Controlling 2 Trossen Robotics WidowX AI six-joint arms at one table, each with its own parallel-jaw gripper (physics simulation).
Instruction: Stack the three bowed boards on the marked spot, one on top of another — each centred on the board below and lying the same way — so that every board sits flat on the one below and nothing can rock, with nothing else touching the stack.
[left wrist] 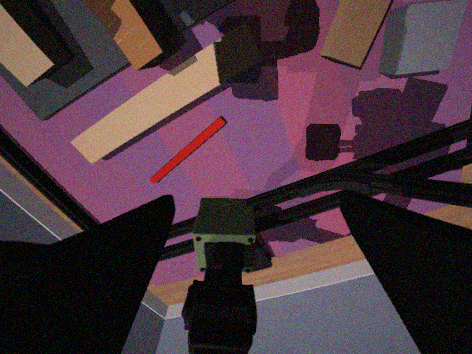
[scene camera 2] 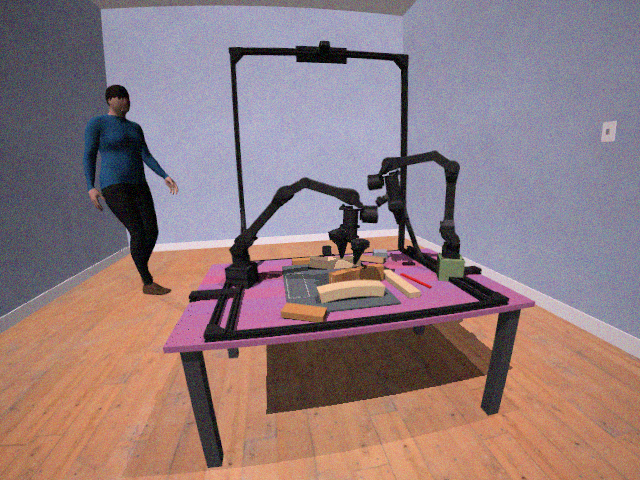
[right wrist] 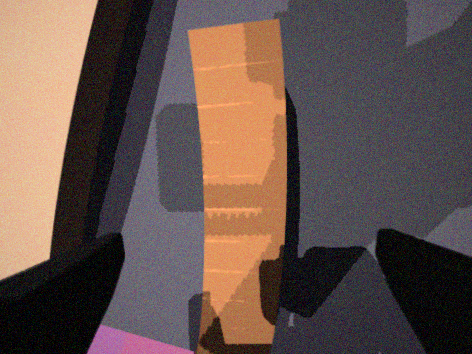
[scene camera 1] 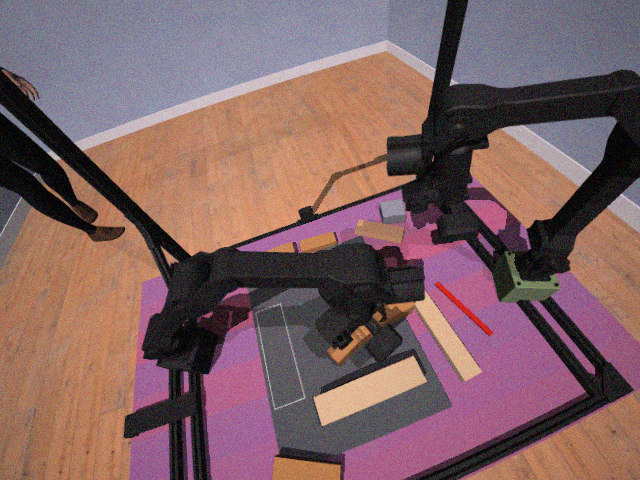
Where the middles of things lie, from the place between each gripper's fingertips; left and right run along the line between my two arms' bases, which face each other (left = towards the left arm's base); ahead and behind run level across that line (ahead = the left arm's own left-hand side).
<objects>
Right now the orange-brown bowed board (scene camera 1: 360, 336) is 70 mm below my right hand, 40 mm to the left of it and 10 mm behind it. Round my right hand: long pale plank (scene camera 1: 460, 359) (200 mm to the left, 90 mm below, 10 mm behind); red stick (left wrist: 220, 121) (280 mm to the left, 100 mm below, 20 mm behind).
The long pale plank lies 22 cm below my left hand, 12 cm ahead of it and 4 cm to the right of it. Round my left hand: orange-brown bowed board (20 cm to the right, 19 cm below, 13 cm ahead); red stick (22 cm below, 12 cm ahead, 5 cm to the left).
</objects>
